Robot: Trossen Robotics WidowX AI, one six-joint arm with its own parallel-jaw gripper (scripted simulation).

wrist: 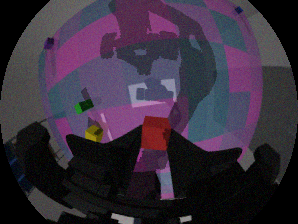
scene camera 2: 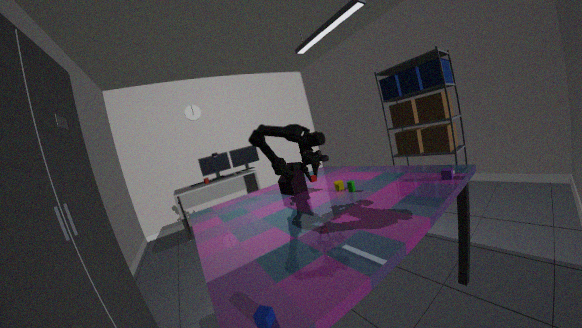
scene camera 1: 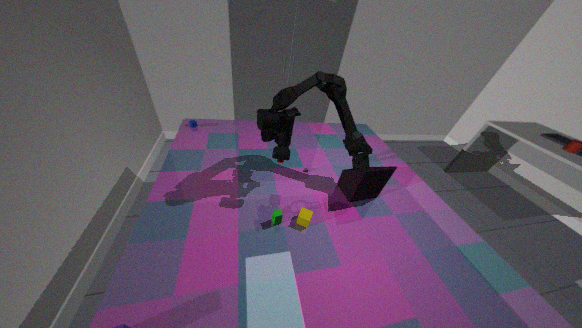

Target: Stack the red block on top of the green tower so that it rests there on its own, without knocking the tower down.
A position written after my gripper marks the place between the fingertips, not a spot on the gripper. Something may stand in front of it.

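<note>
A red block (wrist: 155,134) is held by my gripper (wrist: 155,129).
</note>
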